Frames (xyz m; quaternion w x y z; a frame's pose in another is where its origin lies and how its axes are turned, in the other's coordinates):
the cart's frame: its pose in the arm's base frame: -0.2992 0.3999 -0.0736 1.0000 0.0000 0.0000 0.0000
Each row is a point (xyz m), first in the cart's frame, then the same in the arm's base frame.
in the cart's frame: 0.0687 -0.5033 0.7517
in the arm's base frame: -0.2305 -0.1034 0.6781
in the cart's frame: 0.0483 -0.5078 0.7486
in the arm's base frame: -0.2509 -0.1079 0.6750
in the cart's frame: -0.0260 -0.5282 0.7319
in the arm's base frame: -0.3252 -0.1283 0.6583
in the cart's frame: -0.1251 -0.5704 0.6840
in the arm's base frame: -0.4243 -0.1705 0.6104
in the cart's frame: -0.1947 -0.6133 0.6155
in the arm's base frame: -0.4939 -0.2134 0.5419
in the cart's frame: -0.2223 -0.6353 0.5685
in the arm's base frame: -0.5215 -0.2354 0.4949
